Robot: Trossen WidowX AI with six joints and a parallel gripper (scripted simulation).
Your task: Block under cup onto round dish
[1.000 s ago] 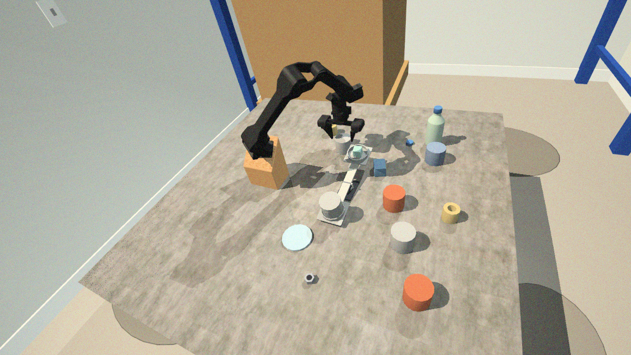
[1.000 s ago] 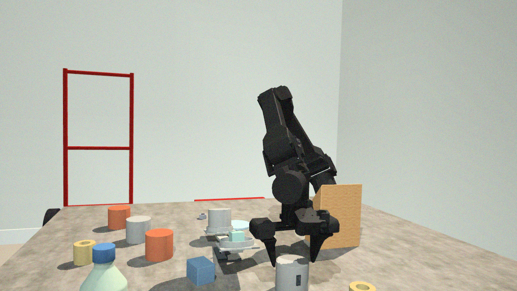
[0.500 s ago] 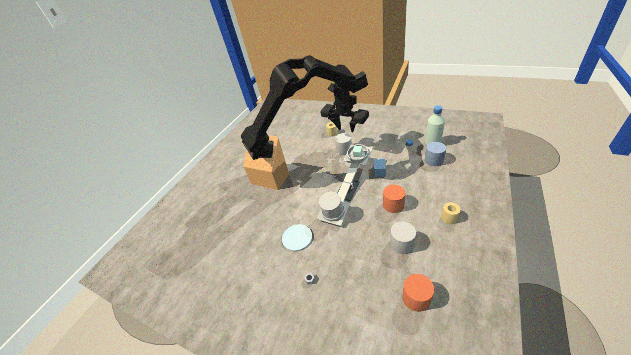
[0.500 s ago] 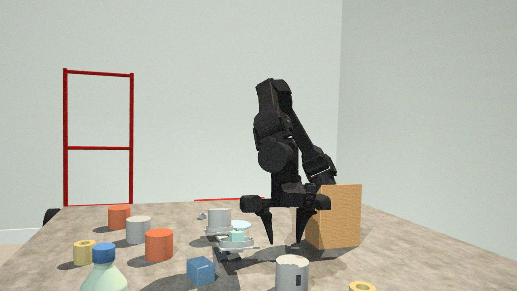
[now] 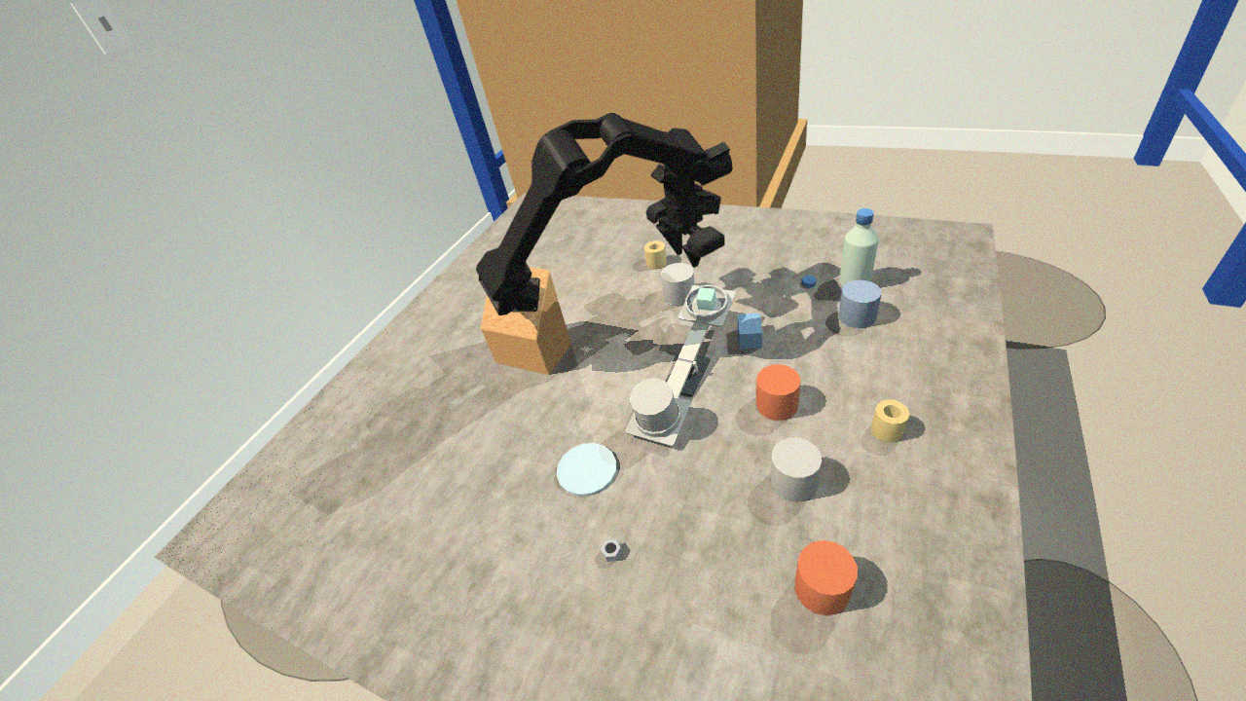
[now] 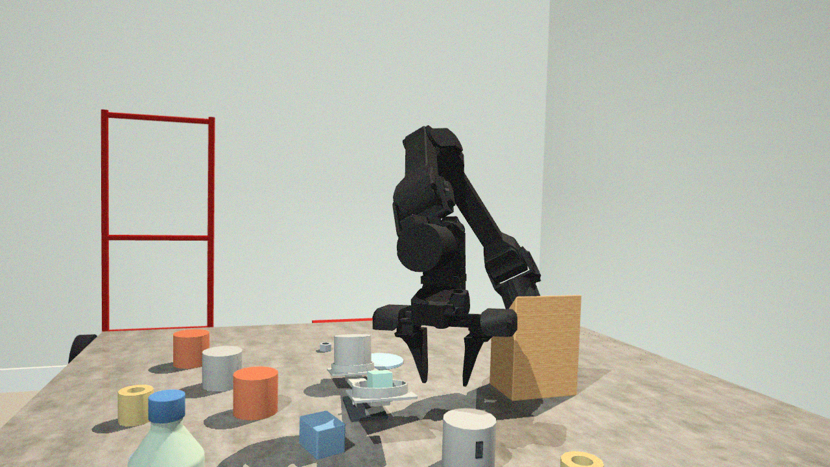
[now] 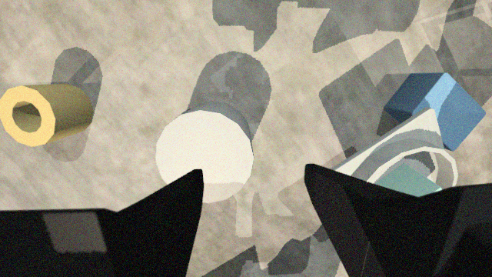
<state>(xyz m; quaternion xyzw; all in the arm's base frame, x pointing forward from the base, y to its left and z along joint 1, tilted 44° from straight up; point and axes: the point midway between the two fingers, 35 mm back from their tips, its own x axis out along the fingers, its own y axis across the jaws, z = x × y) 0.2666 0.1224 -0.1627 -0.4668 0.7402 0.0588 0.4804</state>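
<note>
Now: gripper tip 60 mm short of the mint-green block, 90 mm to the left of it and 20 mm above it. Also, from my gripper tip: blue cylinder: 320 mm ahead, 10 mm to the right, 70 mm below; blue block: 140 mm ahead, 100 mm to the right, 90 mm below; pale blue round dish: 70 mm behind, 460 mm to the right, 110 mm below.
</note>
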